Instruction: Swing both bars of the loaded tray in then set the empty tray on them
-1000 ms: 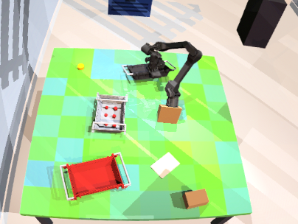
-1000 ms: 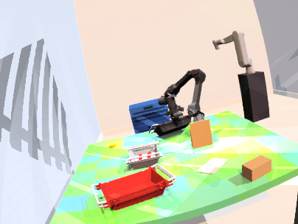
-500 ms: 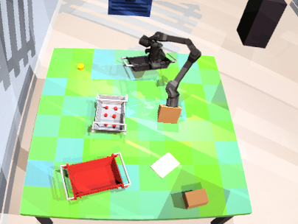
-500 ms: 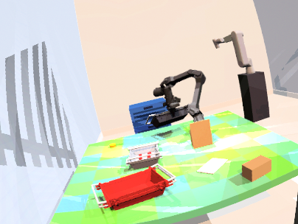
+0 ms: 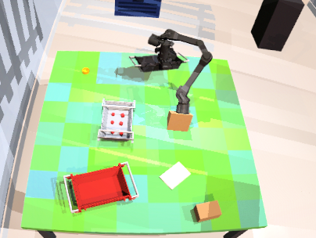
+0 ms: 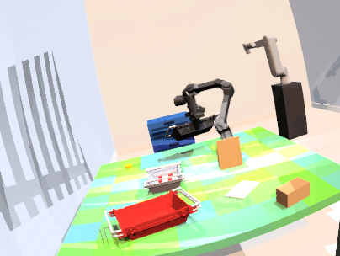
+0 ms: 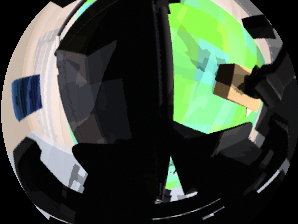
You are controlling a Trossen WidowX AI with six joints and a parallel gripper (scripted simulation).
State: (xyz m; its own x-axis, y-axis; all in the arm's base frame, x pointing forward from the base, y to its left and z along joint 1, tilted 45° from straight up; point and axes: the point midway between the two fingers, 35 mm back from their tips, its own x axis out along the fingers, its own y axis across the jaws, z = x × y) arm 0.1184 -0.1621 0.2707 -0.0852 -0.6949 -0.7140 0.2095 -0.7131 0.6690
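My gripper tip is now 8 cm to the left of the dark tray and 2 cm short of it. From my gripper tip the other things lie so: white sheet (63 cm to the left, 18 cm below, 7 cm behind); tan box (86 cm to the left, 22 cm behind, 15 cm below); small orange disc (49 cm ahead, 17 cm below, 12 cm to the right).
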